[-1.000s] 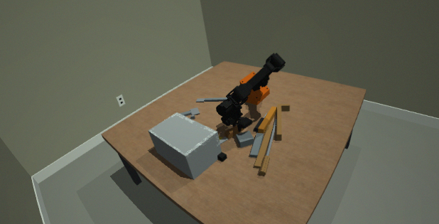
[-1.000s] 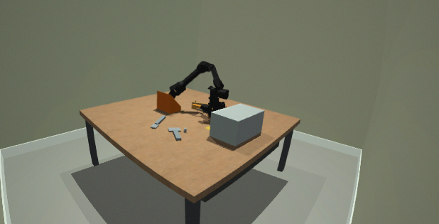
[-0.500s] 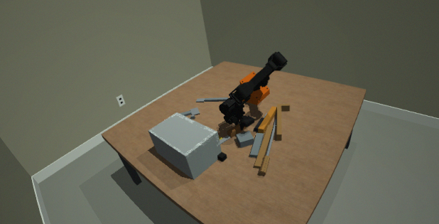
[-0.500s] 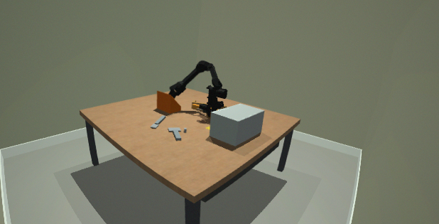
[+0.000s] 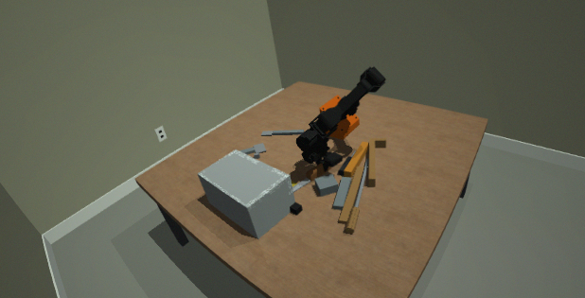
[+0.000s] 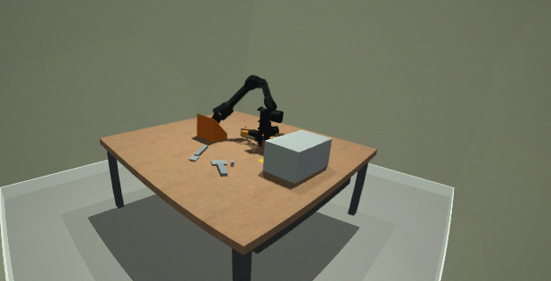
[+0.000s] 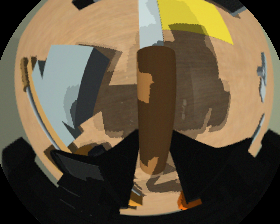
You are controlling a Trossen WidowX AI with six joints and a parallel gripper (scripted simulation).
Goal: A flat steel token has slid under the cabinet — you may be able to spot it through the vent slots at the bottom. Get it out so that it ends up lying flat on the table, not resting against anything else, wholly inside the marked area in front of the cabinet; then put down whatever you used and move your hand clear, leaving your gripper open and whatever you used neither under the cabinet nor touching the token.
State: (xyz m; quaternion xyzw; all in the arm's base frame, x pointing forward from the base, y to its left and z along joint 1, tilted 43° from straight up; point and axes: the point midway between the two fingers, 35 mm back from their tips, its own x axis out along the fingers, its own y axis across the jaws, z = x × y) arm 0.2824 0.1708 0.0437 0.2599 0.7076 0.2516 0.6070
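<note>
The orange bar lies 13 cm behind my gripper tip, 8 cm to the left of it and 1 cm above it. The rest, counted from my gripper tip: grey block: 9 cm to the left, 7 cm ahead, 1 cm above; wooden stick: 19 cm to the left, 3 cm ahead; grey t-piece: 38 cm to the right, 10 cm ahead.
</note>
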